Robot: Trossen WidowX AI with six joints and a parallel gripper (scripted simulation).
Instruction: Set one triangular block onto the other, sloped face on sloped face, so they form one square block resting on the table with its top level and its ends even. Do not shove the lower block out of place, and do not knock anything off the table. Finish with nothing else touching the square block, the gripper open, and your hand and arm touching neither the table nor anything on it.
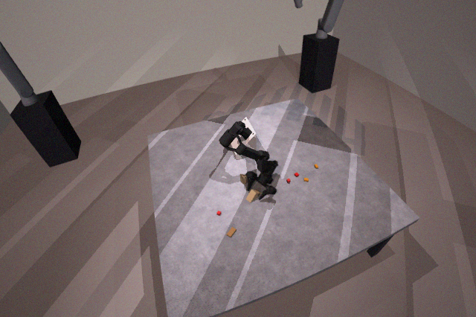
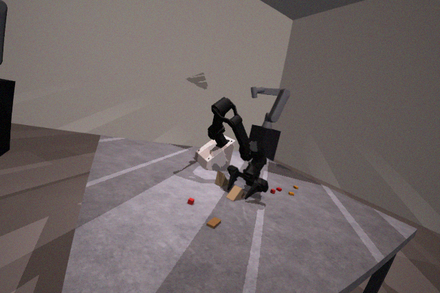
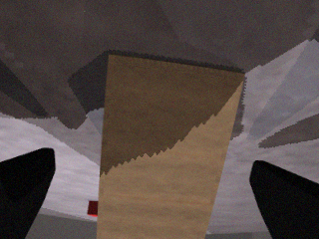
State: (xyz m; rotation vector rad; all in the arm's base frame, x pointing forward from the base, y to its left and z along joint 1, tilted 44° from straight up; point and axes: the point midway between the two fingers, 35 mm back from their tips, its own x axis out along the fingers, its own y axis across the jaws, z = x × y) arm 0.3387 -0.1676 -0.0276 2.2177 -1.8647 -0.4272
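Right now my gripper tip is 1 cm below the tan wooden block. From my gripper tip the other things lie so: flat tan piece (15 cm ahead, 19 cm to the right, 1 cm below).
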